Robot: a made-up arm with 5 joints.
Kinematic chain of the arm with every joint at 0, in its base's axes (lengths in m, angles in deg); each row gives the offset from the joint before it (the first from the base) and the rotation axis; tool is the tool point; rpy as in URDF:
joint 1: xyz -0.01 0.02 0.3 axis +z
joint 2: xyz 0.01 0.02 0 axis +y
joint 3: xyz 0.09 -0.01 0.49 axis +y
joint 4: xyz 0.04 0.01 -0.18 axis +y
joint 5: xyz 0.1 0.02 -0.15 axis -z
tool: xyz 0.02 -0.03 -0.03 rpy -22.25 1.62 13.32
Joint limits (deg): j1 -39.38..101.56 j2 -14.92..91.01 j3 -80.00..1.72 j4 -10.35..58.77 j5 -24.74..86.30
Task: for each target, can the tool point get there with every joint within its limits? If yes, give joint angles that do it. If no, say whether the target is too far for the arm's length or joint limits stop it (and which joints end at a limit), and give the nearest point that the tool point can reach.
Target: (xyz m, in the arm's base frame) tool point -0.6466 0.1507 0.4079
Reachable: no: joint limits stop it (at a limit: joint 1, joint 5) | nearest point -0.0819 0.2662 0.4079 | short by 0.576 m
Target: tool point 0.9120 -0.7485 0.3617
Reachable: no: too far | nearest point 0.6103 -0.4618 0.3402 | short by 0.417 m
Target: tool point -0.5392 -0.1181 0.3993
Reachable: no: joint limits stop it (at a limit: joint 2, joint 3, joint 4, joint 5) | nearest point -0.0421 0.0116 0.4536 | short by 0.517 m
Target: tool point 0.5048 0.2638 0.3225
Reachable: yes | joints 24.73 35.25 -51.24 6.82 53.62
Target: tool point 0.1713 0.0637 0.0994
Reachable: yes | joints 12.16 78.97 -23.91 46.00 23.15
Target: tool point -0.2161 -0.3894 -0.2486
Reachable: no: joint limits stop it (at a limit: joint 1, joint 2) | nearest point 0.1763 -0.1266 -0.0941 | short by 0.497 m
